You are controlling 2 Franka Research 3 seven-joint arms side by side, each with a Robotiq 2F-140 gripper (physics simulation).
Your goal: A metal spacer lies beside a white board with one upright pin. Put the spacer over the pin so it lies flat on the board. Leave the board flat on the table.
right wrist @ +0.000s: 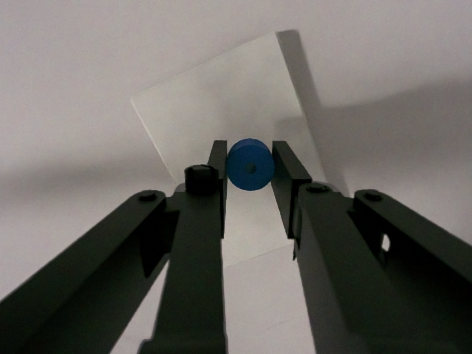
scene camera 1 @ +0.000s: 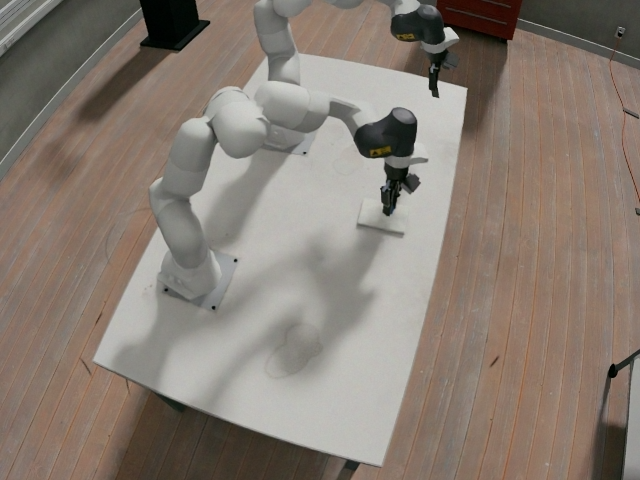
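Note:
The spacer [right wrist: 250, 165] is a short blue cylinder with a small central hole that looks dark. My right gripper [right wrist: 249, 161] [scene camera 1: 388, 211] is shut on it, one finger on each side, above the white board. The white board [right wrist: 200, 105] [scene camera 1: 368, 222] lies flat on the table and looks turned at an angle in the right wrist view. The upright pin does not show apart from the spacer; I cannot tell if it is in the hole. The gap between spacer and board is unclear. My left gripper [scene camera 1: 434, 94] looks shut and empty, high over the table's upper right corner.
Both arms stand on base plates on the left side of the white table [scene camera 1: 336, 408]. The board is near the table's right edge. A red cabinet [scene camera 1: 478, 15] and a black stand [scene camera 1: 170, 23] stand on the floor beyond the table.

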